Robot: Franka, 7 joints.
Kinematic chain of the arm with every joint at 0, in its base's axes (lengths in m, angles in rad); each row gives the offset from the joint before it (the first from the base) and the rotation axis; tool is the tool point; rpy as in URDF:
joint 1: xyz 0 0 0.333 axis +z
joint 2: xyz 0 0 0 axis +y
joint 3: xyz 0 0 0.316 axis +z
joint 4: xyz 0.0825 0 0 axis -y
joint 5: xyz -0.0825 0 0.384 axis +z
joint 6: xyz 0 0 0 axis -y
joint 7: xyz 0.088 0 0 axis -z
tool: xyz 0 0 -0.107 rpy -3.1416 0 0
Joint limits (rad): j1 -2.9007..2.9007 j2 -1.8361..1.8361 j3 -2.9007..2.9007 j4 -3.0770..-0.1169 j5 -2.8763..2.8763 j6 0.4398..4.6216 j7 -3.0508..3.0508
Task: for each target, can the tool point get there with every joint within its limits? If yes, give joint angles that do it. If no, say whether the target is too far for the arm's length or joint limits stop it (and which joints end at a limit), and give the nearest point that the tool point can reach.
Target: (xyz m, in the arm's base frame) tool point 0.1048 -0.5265 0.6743
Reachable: yes | joints -1.0971 -0.0781 -0.0597 -1.7584 -1.4727 1.4759 1.1048
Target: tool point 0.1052 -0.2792 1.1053
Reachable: yes | joints -0.2458 0.1193 -1.5569 -0.4311 1.1321 1.8281 1.6414
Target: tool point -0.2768 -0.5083 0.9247
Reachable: yes | joints 1.7679 -0.8763 1.1094 -0.7655 0.3272 2.1656 -1.5489
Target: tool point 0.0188 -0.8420 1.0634
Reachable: no: too far | nearest point 0.0145 -0.6480 0.8951 | short by 0.257 m
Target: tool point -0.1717 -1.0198 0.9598
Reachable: no: too far | nearest point -0.1218 -0.7235 0.7777 | short by 0.351 m
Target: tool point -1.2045 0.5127 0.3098
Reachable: no: too far | nearest point -0.7892 0.3359 0.3178 | short by 0.451 m
